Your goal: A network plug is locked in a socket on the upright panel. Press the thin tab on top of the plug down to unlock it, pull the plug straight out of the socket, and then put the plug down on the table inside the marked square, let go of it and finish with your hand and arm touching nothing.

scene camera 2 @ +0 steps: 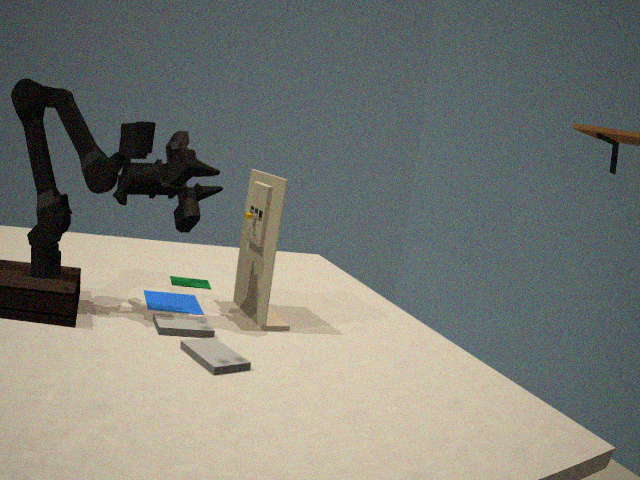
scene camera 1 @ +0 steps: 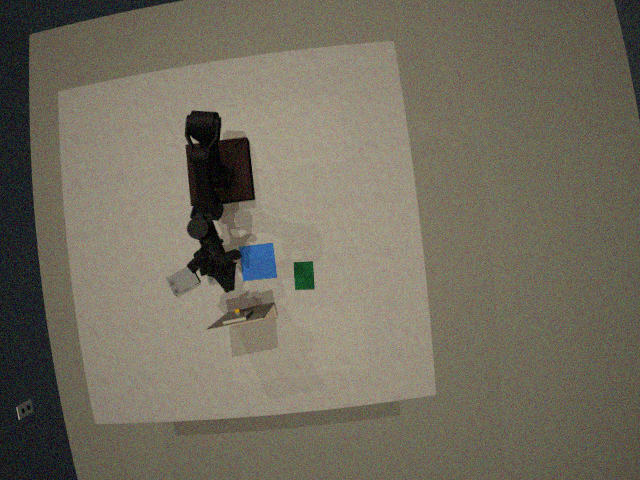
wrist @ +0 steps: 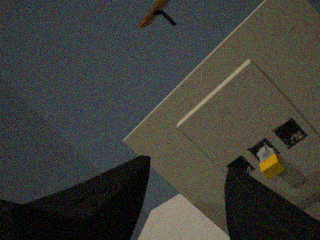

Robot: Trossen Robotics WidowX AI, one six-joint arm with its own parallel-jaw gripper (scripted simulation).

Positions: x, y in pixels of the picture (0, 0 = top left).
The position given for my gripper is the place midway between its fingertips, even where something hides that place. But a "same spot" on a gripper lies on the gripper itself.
Labels:
My gripper shows in scene camera 2 (220, 181), in scene camera 1 and in the wrist view. The same spot on a blue square: (scene camera 2: 161, 301) is (scene camera 1: 256, 255). The same spot on my gripper: (wrist: 116, 197) is (scene camera 1: 224, 278).

